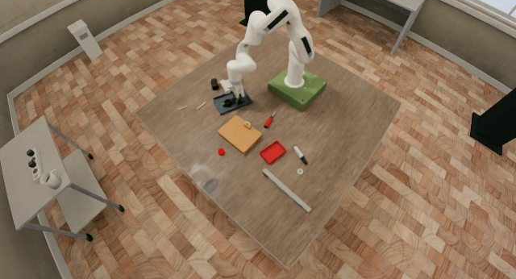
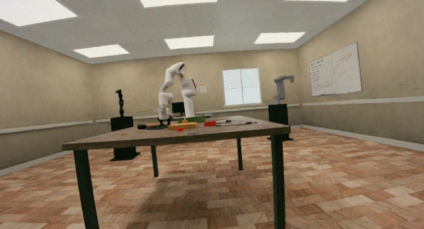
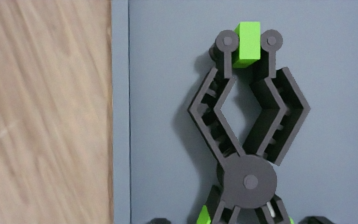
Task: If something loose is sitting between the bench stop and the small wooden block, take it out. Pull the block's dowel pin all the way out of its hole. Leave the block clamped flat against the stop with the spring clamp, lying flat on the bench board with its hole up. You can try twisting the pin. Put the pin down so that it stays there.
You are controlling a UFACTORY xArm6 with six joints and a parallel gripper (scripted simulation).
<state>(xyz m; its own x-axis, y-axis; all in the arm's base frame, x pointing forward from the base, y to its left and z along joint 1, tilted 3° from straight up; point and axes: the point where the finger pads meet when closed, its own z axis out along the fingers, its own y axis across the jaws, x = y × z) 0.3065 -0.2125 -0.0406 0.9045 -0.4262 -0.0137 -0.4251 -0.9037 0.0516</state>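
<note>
Now: the dark tray 30 mm to the right of my hand, 30 mm ahead of it and 10 mm below it. Also, from my hand: tan bench board: 180 mm to the left, 180 mm ahead, 10 mm above; then dowel pin: 190 mm to the left, 130 mm ahead, 40 mm above; then small wooden block: 190 mm to the left, 130 mm ahead, 20 mm above.
</note>
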